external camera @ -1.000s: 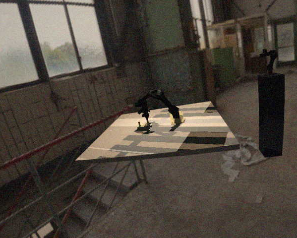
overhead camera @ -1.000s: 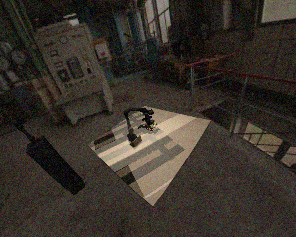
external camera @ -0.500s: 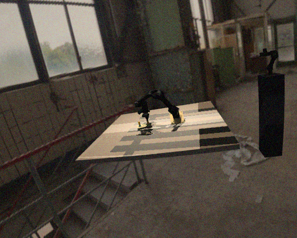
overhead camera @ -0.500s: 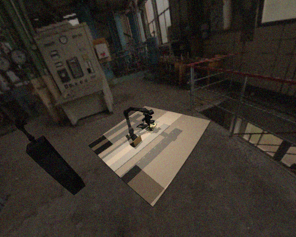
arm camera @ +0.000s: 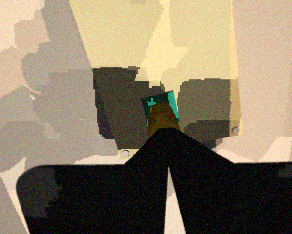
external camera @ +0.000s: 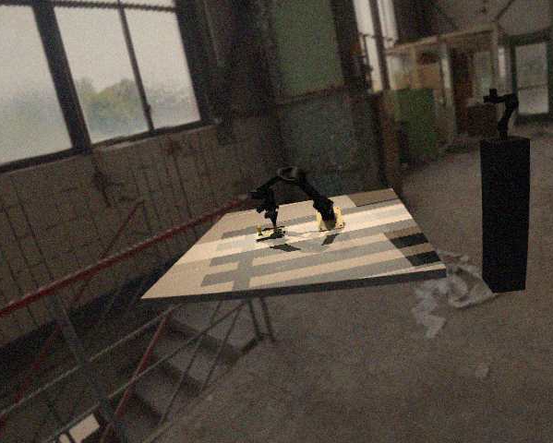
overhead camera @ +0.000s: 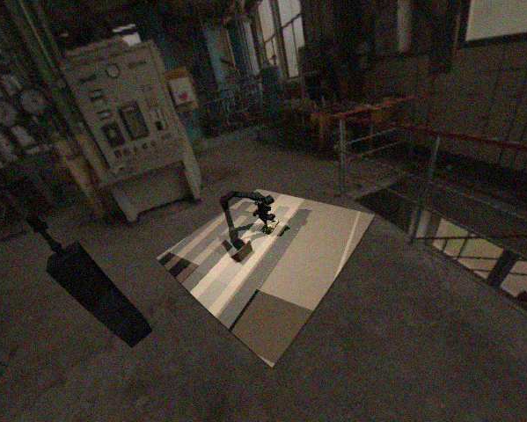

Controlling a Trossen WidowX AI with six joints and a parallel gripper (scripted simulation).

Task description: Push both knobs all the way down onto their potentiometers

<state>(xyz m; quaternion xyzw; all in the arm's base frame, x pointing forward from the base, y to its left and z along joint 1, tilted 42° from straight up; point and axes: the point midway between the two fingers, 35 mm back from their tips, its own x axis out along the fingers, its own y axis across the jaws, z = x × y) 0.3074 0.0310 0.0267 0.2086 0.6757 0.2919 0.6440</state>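
Now: the knob 2 cm below my gripper tip.
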